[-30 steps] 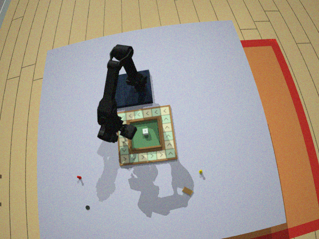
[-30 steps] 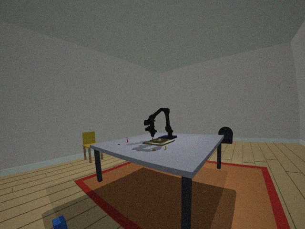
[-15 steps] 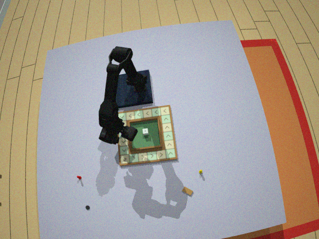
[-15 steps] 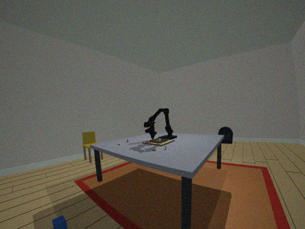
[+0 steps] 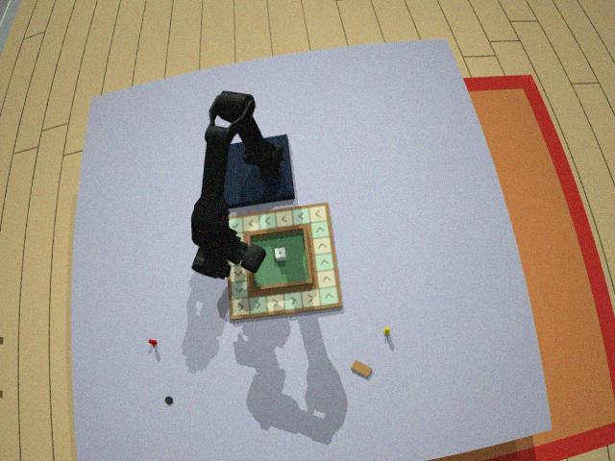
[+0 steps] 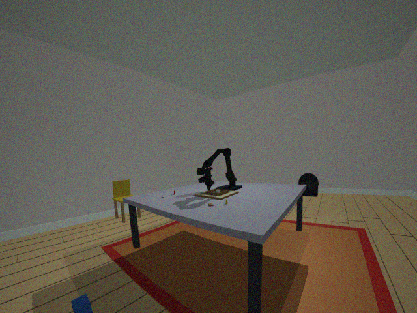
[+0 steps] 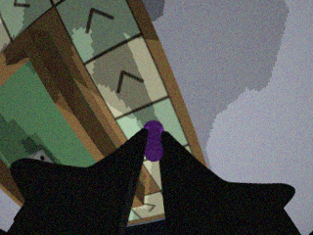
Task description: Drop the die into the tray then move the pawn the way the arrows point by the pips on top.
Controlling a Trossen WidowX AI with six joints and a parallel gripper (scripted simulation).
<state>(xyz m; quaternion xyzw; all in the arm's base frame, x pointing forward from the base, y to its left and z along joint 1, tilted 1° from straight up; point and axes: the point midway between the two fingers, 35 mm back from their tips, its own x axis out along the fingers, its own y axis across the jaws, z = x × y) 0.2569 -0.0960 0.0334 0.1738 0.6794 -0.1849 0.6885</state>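
Now: gripper tip 12 cm to the right of the green dice tray, 1 cm short of it and 1 cm above it. The rest, counted from my gripper tip: red pawn: 24 cm to the right, 22 cm ahead, 1 cm below; then purple pawn: 1 cm above; then white die: 12 cm to the left.
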